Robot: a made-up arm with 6 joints.
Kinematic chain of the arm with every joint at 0, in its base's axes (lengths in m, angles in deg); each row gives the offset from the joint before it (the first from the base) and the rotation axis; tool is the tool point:
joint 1: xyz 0 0 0.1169 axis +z
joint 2: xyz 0 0 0 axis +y
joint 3: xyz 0 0 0.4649 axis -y
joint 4: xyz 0 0 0 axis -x
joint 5: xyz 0.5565 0 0 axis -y
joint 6: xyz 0 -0.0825 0 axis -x
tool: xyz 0 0 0
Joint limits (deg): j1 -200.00..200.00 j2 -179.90..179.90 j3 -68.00..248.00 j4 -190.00..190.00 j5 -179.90..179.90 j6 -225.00..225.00
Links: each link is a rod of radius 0.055 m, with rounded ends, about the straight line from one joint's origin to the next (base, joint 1, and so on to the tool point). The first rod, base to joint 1, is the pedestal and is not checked.
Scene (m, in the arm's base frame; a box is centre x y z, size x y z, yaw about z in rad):
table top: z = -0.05
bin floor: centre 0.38 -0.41 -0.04 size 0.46 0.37 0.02 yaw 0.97
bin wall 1: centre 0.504 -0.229 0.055 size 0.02 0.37 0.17 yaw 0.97
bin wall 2: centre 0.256 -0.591 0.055 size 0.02 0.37 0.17 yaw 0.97
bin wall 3: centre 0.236 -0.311 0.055 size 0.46 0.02 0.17 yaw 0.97
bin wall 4: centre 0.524 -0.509 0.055 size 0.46 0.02 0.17 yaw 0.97
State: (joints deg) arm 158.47 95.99 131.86 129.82 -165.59 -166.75
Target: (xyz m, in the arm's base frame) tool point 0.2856 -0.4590 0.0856
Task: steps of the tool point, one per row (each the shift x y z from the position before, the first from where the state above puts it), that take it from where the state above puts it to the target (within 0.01 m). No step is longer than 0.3 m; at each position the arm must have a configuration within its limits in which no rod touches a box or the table.
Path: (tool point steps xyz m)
1: 0.1687 -0.0197 0.2339
2: 0.2151 -0.0673 0.1625
3: 0.2300 -0.1085 0.0776
4: 0.2146 -0.1356 -0.0102
5: 0.1742 -0.1426 -0.0899
6: 0.1175 -0.1282 -0.1525
7: 0.0547 -0.0939 -0.1912
8: -0.0041 -0.0452 -0.2027
9: -0.0507 0.0096 -0.1877

